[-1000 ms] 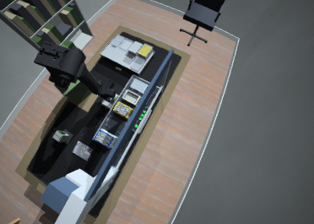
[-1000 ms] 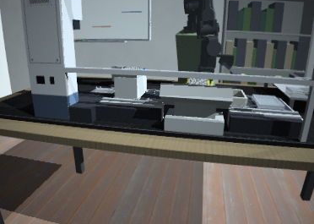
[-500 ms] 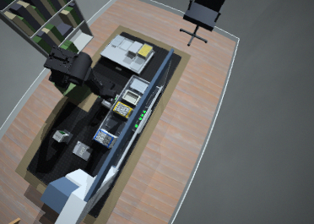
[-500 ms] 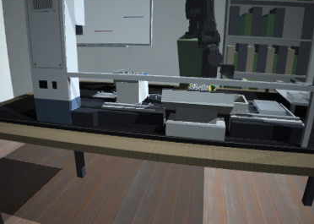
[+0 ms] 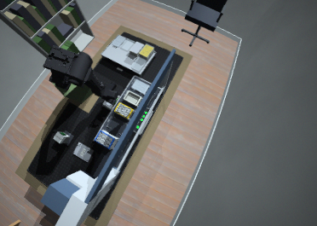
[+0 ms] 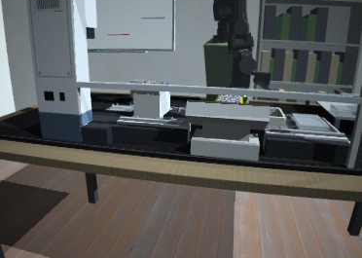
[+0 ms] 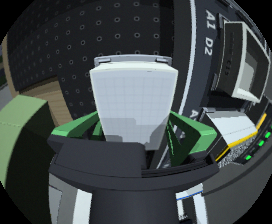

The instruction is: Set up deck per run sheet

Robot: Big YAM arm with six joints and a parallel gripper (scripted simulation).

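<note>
The sealed block lies 1 cm below my hand. The rest, counted from my hand: reservoir (17 cm ahead, 7 cm to the left, 2 cm above); then blue tip rack (30 cm to the right, 12 cm ahead, 8 cm above); then yellow tip rack (15 cm ahead, 5 cm to the right, 5 cm above).
</note>
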